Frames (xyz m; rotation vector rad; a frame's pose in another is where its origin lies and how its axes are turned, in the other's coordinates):
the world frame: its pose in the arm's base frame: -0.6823 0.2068 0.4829 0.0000 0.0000 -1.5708
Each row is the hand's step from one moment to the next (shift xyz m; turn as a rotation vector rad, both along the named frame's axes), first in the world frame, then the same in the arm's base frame.
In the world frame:
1: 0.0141 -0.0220 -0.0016 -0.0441 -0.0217 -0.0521
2: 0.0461 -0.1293 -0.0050 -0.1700 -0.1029 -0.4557
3: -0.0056 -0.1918 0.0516 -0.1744 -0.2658 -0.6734
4: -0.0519 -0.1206 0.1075 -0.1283 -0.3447 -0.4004
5: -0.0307 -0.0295 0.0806 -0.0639 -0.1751 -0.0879
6: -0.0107 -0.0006 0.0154 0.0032 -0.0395 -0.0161
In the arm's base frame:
1: -0.0220 -0.0141 -0.0016 -0.0217 0.0441 -0.0521
2: -0.1293 -0.0461 -0.0050 -0.1029 0.1700 -0.4557
3: -0.1918 0.0056 0.0516 -0.2658 0.1744 -0.6734
4: -0.1206 0.0519 0.1075 -0.3447 0.1283 -0.4004
5: -0.0295 0.0307 0.0806 -0.1751 0.0639 -0.0879
6: -0.0006 0.0107 0.0154 -0.0395 -0.0032 -0.0161

